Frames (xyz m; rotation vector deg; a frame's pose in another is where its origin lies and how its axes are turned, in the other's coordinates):
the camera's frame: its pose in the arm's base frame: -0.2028 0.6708 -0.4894 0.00 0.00 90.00
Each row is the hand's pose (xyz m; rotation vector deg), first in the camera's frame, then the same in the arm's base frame.
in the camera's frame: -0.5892 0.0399 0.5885 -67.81 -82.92 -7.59
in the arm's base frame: -0.2427 0.0816 0.0991 11.31 -112.85 53.39
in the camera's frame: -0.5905 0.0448 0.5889 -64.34 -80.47 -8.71
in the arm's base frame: -0.2476 0.0803 0.0995 12.07 -108.40 54.61
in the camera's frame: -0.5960 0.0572 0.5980 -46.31 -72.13 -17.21
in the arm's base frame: -0.2600 0.0748 0.1086 19.11 -87.67 54.95
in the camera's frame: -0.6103 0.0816 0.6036 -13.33 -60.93 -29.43
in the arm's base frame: -0.2844 0.0605 0.1142 34.55 -53.90 51.52
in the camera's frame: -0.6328 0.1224 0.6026 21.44 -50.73 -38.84
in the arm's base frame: -0.3252 0.0380 0.1132 51.36 -20.84 44.28
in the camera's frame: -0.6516 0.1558 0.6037 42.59 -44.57 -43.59
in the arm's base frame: -0.3586 0.0192 0.1143 61.22 -1.39 37.87
